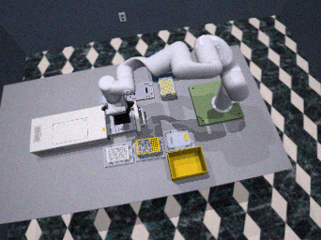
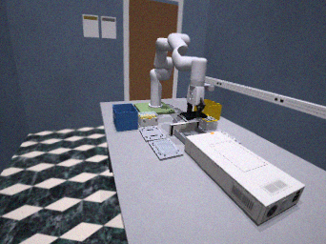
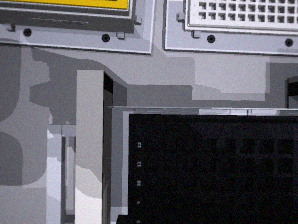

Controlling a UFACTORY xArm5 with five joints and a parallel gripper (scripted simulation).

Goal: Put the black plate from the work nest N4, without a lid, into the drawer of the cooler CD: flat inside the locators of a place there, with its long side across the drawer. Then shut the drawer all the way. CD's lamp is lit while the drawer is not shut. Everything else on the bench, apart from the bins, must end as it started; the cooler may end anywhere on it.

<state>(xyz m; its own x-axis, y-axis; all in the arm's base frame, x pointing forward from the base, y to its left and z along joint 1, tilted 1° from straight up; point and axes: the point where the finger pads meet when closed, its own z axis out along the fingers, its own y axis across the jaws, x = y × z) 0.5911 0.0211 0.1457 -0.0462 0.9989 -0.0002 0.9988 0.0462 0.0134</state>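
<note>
My hand is 120 mm above the cooler drawer and 30 mm short of it. The rest, counted from my hand: white plate (190 mm to the left, 140 mm below, 60 mm ahead); then black plate (10 mm below); then white cooler CD (180 mm ahead, 120 mm below, 10 mm to the left).
</note>
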